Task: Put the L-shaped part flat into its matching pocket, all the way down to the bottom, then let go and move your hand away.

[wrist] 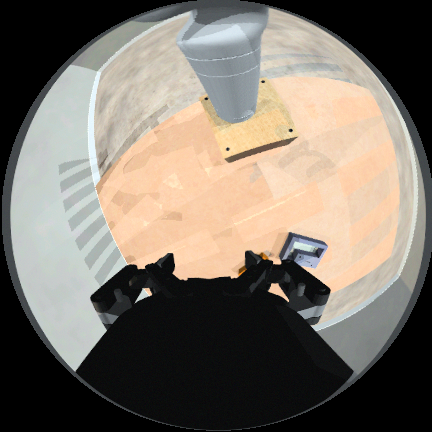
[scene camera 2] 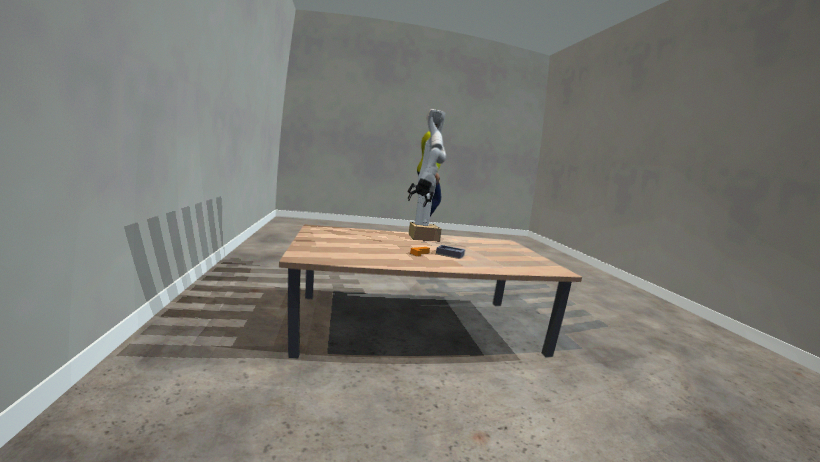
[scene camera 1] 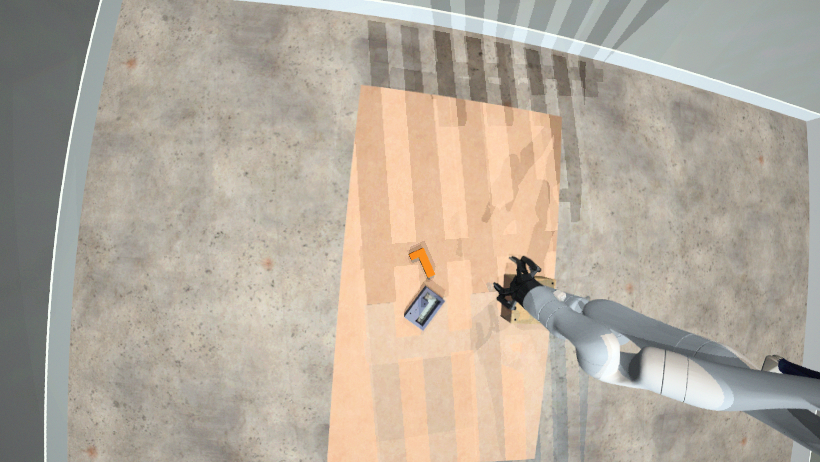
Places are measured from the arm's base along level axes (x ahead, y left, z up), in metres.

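Where they show: gripper, between the fingertips: (wrist: 209,259) (scene camera 2: 415,203) (scene camera 1: 502,270); arm's base, origin of its link: (wrist: 234,105) (scene camera 2: 421,224).
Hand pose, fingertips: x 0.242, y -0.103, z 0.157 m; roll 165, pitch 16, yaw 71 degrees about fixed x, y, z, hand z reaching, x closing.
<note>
Things, the pixels of their top centre, and the offset from my fingertips.
- orange L-shaped part, centre of its top: (wrist: 255,271) (scene camera 1: 422,264) (scene camera 2: 422,248) dx +0.214, dy +0.020, dz -0.210 m
- block, centre of its top: (wrist: 305,254) (scene camera 1: 425,309) (scene camera 2: 451,248) dx +0.189, dy +0.187, dz -0.204 m
The orange L-shaped part (scene camera 1: 426,265) (scene camera 2: 420,250) lies flat on the table, beside and apart from the blue-grey block. In the wrist view, part of the L-shaped part (wrist: 243,272) shows behind a finger. The block (scene camera 1: 414,314) (scene camera 2: 450,252) (wrist: 312,262) stands at an angle on the table, with a recess in its top; the L-shaped part is outside it. My gripper (scene camera 1: 504,272) (scene camera 2: 417,201) (wrist: 209,259) is open and empty. It hangs high above the table, towards the arm's base and away from the part and block.
The arm's wooden base block (scene camera 1: 522,314) (scene camera 2: 424,231) (wrist: 270,135) stands at one long edge of the table (scene camera 1: 447,378) (scene camera 2: 355,268) (wrist: 370,200). A person (scene camera 2: 425,140) in yellow and dark blue stands behind the arm, mostly hidden by it. Striped shadows cross the table.
</note>
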